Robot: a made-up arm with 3 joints. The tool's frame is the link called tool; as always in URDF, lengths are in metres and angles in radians. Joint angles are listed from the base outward.
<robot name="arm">
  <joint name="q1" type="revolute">
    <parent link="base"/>
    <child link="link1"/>
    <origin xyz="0.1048 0.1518 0.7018" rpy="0 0 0"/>
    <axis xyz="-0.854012 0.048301 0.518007"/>
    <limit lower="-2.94" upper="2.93"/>
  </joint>
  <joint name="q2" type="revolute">
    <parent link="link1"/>
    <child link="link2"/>
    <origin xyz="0.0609 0.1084 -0.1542" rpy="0 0 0"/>
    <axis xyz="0 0 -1"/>
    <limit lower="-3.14" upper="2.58"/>
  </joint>
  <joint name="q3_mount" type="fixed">
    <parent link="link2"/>
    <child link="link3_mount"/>
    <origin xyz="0.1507 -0.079 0.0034" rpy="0 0 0"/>
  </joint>
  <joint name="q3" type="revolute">
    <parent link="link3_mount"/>
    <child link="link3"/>
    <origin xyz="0.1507 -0.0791 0.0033" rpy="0 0 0"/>
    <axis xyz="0 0 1"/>
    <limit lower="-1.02" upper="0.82"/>
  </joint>
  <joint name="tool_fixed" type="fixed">
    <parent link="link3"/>
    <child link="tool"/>
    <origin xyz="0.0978 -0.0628 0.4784" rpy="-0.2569 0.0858 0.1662"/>
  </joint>
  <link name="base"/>
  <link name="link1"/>
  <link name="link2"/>
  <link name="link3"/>
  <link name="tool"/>
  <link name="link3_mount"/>
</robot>
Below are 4 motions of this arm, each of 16 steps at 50 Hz.
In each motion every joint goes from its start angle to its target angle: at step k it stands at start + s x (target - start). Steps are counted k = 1, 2, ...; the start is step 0. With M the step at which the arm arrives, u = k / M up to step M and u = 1 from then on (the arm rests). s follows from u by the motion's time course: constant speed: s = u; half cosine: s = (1 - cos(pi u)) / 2; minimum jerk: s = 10 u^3 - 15 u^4 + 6 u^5.
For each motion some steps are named. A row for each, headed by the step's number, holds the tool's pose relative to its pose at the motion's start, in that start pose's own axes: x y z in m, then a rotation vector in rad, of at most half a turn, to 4 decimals.
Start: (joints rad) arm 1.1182 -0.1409 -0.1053
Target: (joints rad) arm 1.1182 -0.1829 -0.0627
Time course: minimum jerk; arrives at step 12
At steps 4, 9, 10, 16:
4: 0.0029 0.0039 0.0013 -0.0015 -0.0045 0.0171
9: 0.0121 0.0170 0.0055 -0.0065 -0.0192 0.0731
10: 0.0129 0.0183 0.0060 -0.0070 -0.0207 0.0786
16: 0.0134 0.0190 0.0062 -0.0072 -0.0214 0.0815

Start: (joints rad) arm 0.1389 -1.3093 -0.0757
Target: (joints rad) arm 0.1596 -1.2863 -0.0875
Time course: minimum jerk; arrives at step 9
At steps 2, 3, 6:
2: 0.0002 -0.0001 -0.0006 0.0000 0.0018 -0.0014
3: 0.0006 -0.0003 -0.0018 0.0000 0.0049 -0.0040
6: 0.0021 -0.0012 -0.0066 -0.0002 0.0183 -0.0150

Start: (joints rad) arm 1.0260 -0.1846 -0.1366
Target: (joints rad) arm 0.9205 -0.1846 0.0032
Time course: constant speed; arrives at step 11
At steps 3, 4, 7, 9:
3: -0.0015 -0.0109 -0.0037 0.0215 -0.0132 0.0225
4: -0.0021 -0.0145 -0.0049 0.0286 -0.0178 0.0300
7: -0.0039 -0.0251 -0.0088 0.0498 -0.0321 0.0522
9: -0.0053 -0.0322 -0.0115 0.0637 -0.0421 0.0668

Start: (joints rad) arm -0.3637 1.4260 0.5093
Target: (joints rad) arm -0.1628 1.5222 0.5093
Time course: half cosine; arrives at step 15
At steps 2, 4, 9, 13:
2: -0.0022 0.0012 0.0027 -0.0057 -0.0046 -0.0014
4: -0.0085 0.0046 0.0100 -0.0217 -0.0176 -0.0052
9: -0.0350 0.0192 0.0377 -0.0843 -0.0717 -0.0209
13: -0.0525 0.0287 0.0533 -0.1216 -0.1065 -0.0308

